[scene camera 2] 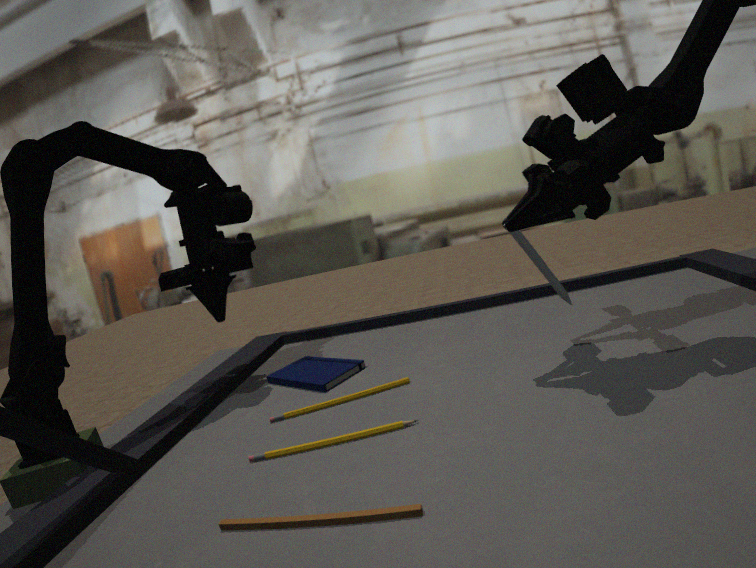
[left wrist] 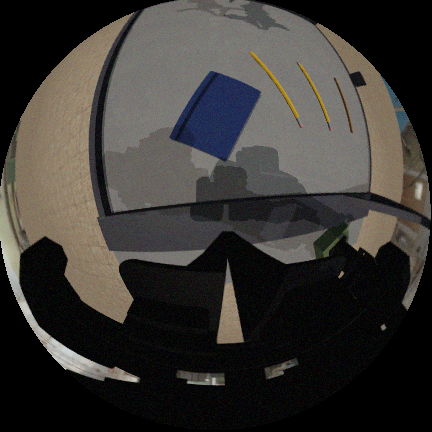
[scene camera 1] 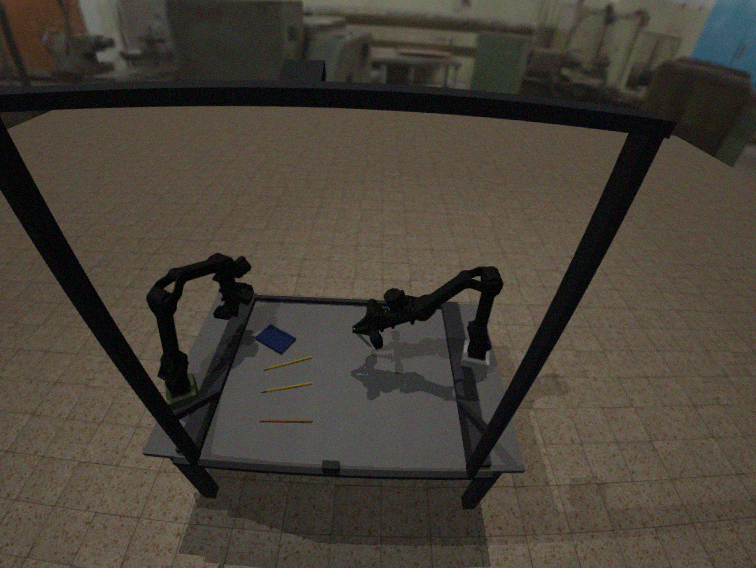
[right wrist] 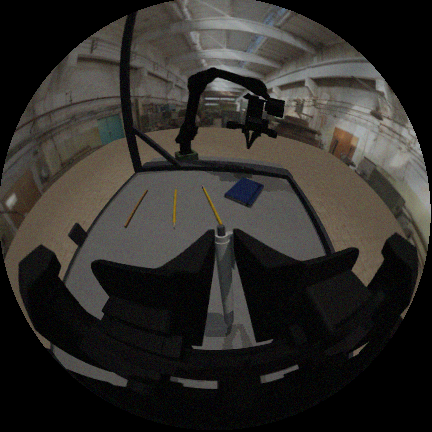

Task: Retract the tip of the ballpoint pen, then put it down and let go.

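Where they show: left gripper, fingertip midpoint: (scene camera 2: 221, 321) (left wrist: 226, 236) (scene camera 1: 236, 316) (right wrist: 247, 148); right gripper, fingertip midpoint: (scene camera 2: 505, 227) (scene camera 1: 352, 329) (right wrist: 223, 234); left arm's base at its link origin: (left wrist: 336, 250) (scene camera 1: 180, 388) (right wrist: 185, 151); right arm's base at its link origin: (scene camera 1: 476, 352).
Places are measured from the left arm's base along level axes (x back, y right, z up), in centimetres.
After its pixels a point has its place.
The grey ballpoint pen (scene camera 2: 542, 266) @(z 7.9, x -64.4, y 15.2 cm) (right wrist: 225, 270) @(z 11.8, x -63.1, y 14.5 cm) hangs slanted above the table from my right gripper (scene camera 1: 356, 329) @(z 13.5, x -61.0, y 13.7 cm) (scene camera 2: 506, 225) @(z 13.5, x -61.0, y 13.7 cm) (right wrist: 223, 234) @(z 13.5, x -61.0, y 13.7 cm), which is shut on it near its button end. The dark button (right wrist: 221, 230) @(z 14.5, x -61.3, y 14.1 cm) sticks out at the fingertips, and the narrow end points down towards the table. Whether the pen's writing tip is out is too small to tell. My left gripper (scene camera 1: 224, 315) @(z 7.2, x -26.3, y -18.1 cm) (scene camera 2: 220, 318) @(z 7.2, x -26.3, y -18.1 cm) (left wrist: 226, 236) @(z 7.2, x -26.3, y -18.1 cm) (right wrist: 247, 148) @(z 7.2, x -26.3, y -18.1 cm) is shut and empty, above the table's left side in scene camera 1, well apart from the pen.
A blue notebook (scene camera 1: 275, 338) @(z -2.8, x -37.9, y -9.4 cm) (scene camera 2: 316, 373) @(z -2.8, x -37.9, y -7.1 cm) (left wrist: 218, 115) @(z -2.8, x -36.9, y -10.3 cm) (right wrist: 244, 191) @(z -2.8, x -39.3, y -8.1 cm) lies on the grey table (scene camera 1: 378, 433) @(z -4.0, x -54.8, y 44.4 cm). Two yellow pencils (scene camera 2: 342, 400) @(z -3.6, x -38.6, y 4.3 cm) (scene camera 2: 336, 440) @(z -3.5, x -34.9, y 14.4 cm) and an orange-brown stick (scene camera 1: 286, 420) @(z -3.4, x -29.7, y 26.3 cm) (scene camera 2: 320, 517) @(z -3.3, x -30.0, y 26.5 cm) lie nearby. Dark frame posts (scene camera 1: 568, 293) @(z 71.9, x -71.8, y 69.8 cm) (scene camera 1: 91, 293) @(z 65.1, x -0.9, y 25.5 cm) rise at the table's sides.
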